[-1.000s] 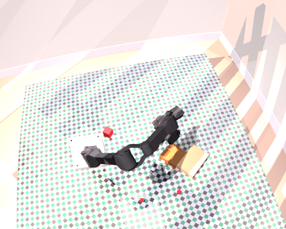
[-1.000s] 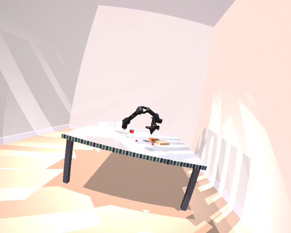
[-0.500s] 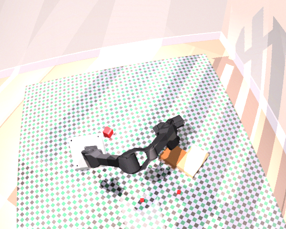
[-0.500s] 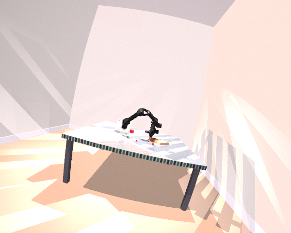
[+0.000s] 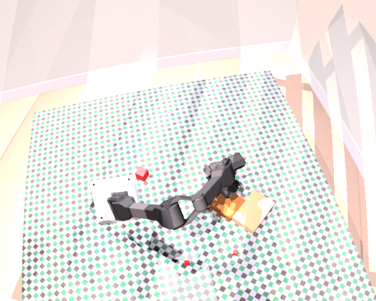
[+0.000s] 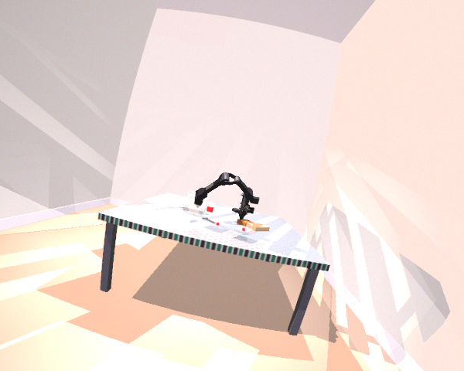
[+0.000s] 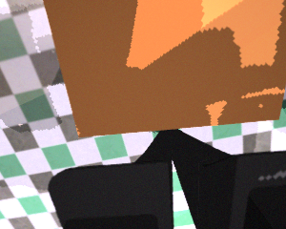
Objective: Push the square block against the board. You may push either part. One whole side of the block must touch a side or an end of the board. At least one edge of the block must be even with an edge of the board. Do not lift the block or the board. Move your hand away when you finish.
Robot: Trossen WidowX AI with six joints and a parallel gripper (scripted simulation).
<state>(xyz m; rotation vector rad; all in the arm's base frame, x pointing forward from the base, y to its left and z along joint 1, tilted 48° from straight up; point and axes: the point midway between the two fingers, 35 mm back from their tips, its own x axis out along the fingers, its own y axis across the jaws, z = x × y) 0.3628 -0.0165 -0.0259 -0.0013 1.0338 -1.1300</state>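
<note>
The orange square block lies 5 cm to the right of my gripper tip, 4 cm ahead of it and 1 cm above it. From my gripper tip the other things lie so: red cube 28 cm behind, 14 cm to the left, 1 cm above; then pale tan board 14 cm ahead, 10 cm to the right, 1 cm above.
</note>
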